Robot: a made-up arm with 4 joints.
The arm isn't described. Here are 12 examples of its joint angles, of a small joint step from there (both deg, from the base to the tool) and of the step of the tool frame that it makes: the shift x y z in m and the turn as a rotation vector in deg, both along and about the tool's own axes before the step.
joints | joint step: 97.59 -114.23 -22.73 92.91 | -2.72 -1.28 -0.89 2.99
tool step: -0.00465 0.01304 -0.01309 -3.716 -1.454 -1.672
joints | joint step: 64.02 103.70 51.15 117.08 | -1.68 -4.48 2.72 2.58
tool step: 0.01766 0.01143 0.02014 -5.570 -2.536 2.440
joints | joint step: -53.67 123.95 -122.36 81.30 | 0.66 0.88 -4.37 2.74
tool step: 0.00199 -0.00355 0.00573 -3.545 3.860 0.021
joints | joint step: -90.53 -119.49 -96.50 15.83 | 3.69 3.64 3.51 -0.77
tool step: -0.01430 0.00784 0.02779 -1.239 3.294 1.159
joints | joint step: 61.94 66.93 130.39 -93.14 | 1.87 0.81 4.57 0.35
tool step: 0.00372 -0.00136 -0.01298 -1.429 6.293 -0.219
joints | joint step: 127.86 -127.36 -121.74 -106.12 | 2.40 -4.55 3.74 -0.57
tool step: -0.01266 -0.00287 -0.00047 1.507 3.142 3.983
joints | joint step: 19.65 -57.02 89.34 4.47 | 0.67 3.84 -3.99 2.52
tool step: -0.01513 -0.00206 0.01246 -2.723 -3.383 -4.901
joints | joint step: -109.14 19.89 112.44 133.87 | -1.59 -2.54 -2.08 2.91
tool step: 0.00627 0.00488 -0.00297 -0.579 0.528 3.116
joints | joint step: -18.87 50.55 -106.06 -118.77 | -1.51 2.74 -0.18 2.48
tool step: -0.00943 0.01518 -0.00447 -4.136 -2.311 -1.472
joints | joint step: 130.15 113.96 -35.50 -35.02 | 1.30 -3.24 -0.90 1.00
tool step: 0.00187 -0.00168 0.00528 -3.913 -1.066 1.101
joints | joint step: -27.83 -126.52 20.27 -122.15 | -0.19 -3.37 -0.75 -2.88
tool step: -0.00144 -0.00750 0.00125 -0.329 -1.073 -0.531
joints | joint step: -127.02 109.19 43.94 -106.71 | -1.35 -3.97 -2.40 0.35
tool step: 0.00276 -0.01095 0.00011 -3.537 -4.220 -1.252
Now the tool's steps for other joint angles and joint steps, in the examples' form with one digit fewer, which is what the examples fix.
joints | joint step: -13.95 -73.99 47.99 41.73 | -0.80 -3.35 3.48 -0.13
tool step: 0.0079 0.0084 -0.0008 -1.88 -0.82 4.96
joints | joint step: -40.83 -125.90 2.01 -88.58 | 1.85 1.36 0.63 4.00
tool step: 0.0052 0.0108 -0.0045 -2.60 -0.82 -1.06
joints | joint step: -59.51 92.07 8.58 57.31 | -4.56 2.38 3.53 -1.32
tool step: 0.0114 0.0092 0.0188 3.61 0.48 -1.13
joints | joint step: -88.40 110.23 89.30 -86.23 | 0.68 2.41 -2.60 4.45
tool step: -0.0093 0.0114 0.0052 -4.12 -2.21 2.18
